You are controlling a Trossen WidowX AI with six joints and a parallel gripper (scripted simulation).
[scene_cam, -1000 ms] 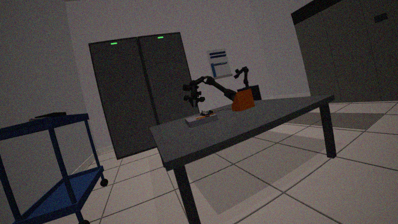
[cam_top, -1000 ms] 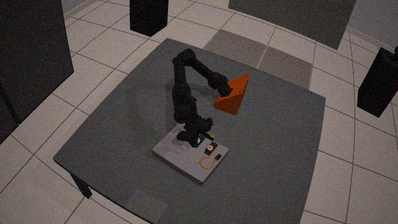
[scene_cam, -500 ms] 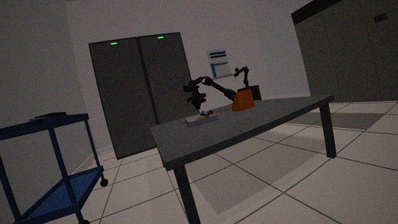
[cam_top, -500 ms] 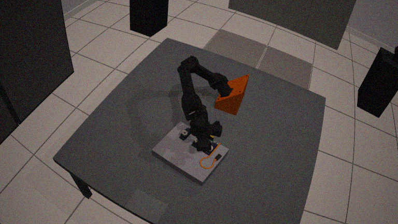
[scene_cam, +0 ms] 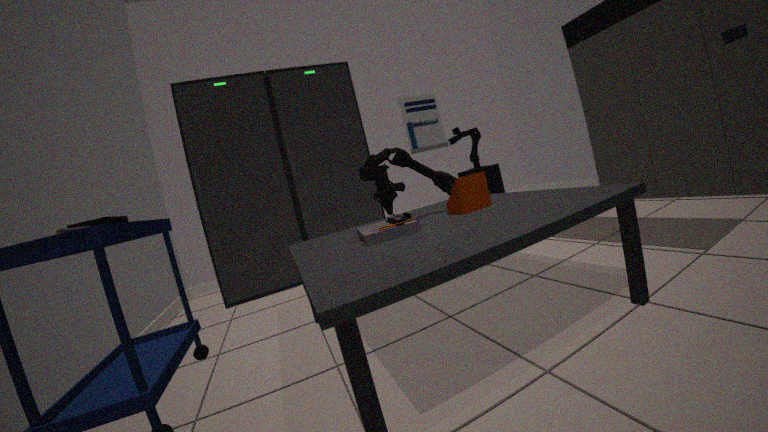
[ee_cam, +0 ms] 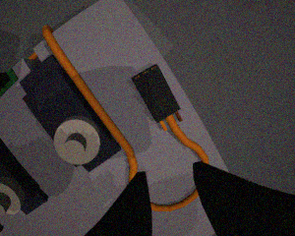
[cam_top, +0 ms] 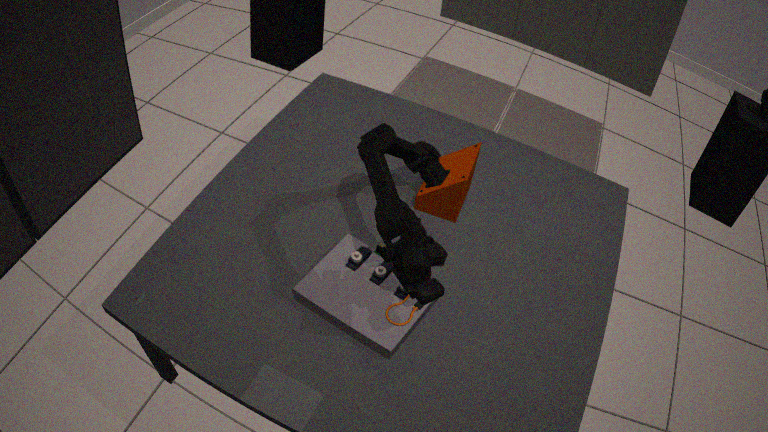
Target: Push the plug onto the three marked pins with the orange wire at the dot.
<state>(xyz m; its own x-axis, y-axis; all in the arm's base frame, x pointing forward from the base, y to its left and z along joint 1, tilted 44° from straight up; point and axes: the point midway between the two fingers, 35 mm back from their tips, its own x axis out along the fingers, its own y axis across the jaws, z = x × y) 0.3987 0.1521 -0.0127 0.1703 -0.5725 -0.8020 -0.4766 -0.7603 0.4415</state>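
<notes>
Right now my gripper tip is 10 cm past the yellow band, 6 cm to the left of it and 3 cm above it. Round my gripper tip: pin row (11 cm behind, 10 cm to the right, 4 cm below); grey holder (11 cm to the right, 8 cm below, 5 cm ahead).
</notes>
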